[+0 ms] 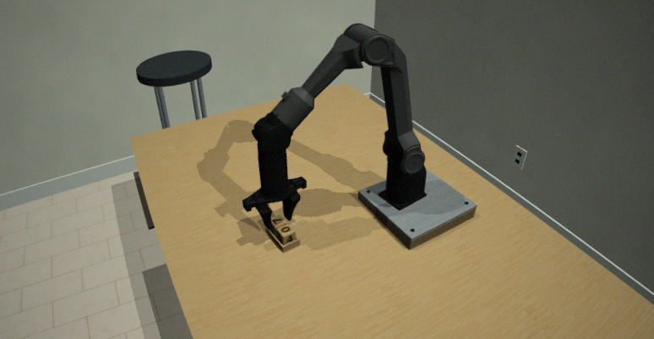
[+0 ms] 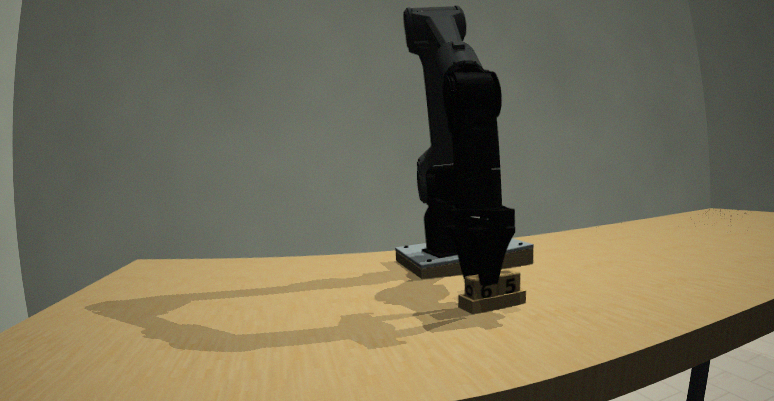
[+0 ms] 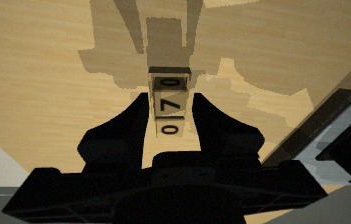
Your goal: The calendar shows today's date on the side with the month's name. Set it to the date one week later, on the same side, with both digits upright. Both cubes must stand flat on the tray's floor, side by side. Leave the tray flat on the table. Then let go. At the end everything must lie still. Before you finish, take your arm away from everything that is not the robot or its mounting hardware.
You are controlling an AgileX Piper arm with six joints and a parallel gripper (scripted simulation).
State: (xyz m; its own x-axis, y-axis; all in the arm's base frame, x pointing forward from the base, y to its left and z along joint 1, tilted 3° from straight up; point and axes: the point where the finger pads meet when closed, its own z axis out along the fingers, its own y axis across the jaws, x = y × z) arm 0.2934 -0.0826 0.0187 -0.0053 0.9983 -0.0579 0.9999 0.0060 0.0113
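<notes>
The small wooden tray lies 3 cm below my hand and 2 cm to the left of it.
</notes>
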